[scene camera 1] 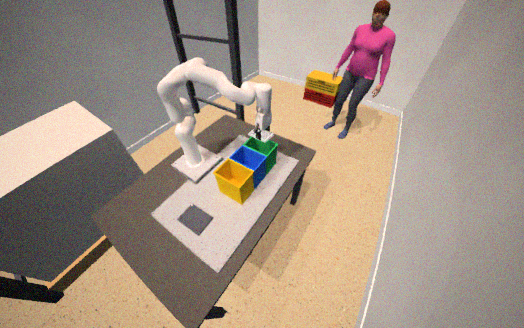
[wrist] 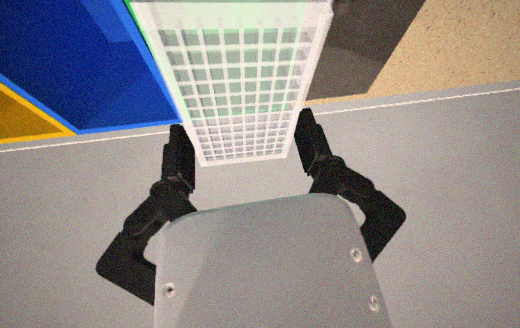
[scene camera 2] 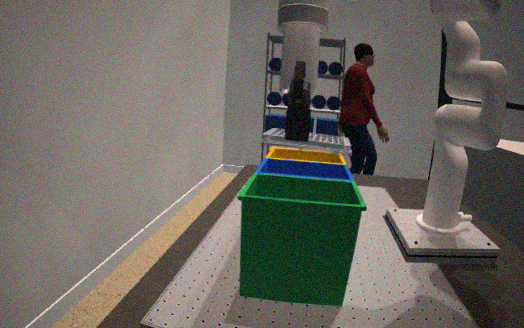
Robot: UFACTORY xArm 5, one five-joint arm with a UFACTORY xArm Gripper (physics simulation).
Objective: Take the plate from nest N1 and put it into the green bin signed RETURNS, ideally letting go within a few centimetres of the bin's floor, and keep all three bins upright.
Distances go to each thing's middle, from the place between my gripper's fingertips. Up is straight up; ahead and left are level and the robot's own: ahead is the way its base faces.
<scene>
The green bin [scene camera 2: 298, 234] is 170 mm below my hand and 10 mm behind it. The rest, counted from my hand: yellow bin [scene camera 1: 234, 180] 270 mm to the right, 170 mm below, 20 mm behind; then blue bin [scene camera 2: 268, 166] 170 mm below, 130 mm to the right, 20 mm behind; then white gridded plate [scene camera 2: 322, 143] 20 mm behind, 10 mm below.
</scene>
